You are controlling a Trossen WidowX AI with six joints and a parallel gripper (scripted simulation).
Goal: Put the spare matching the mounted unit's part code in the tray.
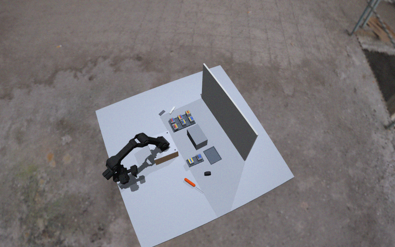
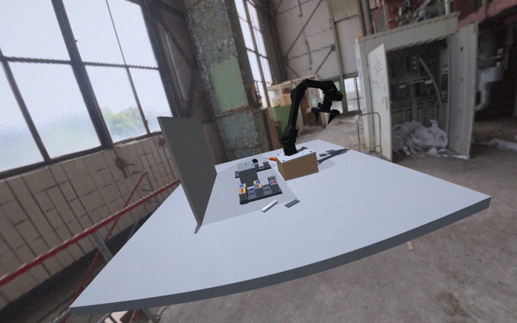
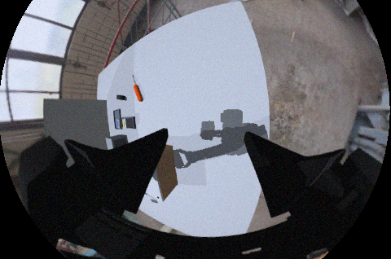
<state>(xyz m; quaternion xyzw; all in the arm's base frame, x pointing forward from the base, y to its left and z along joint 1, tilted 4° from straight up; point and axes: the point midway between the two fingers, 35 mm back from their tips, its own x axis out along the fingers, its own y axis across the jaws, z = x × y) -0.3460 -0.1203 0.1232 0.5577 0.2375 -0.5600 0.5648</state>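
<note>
Right now my gripper tip is 59 cm short of the grey spare, 26 cm to the right of it and 17 cm above it. From my gripper tip the other things lie so: tall grey block: 61 cm ahead, 9 cm to the left, 16 cm below; dark-rimmed tray: 63 cm ahead, 10 cm to the right, 21 cm below; black puck: 50 cm ahead, 21 cm to the right, 19 cm below.
</note>
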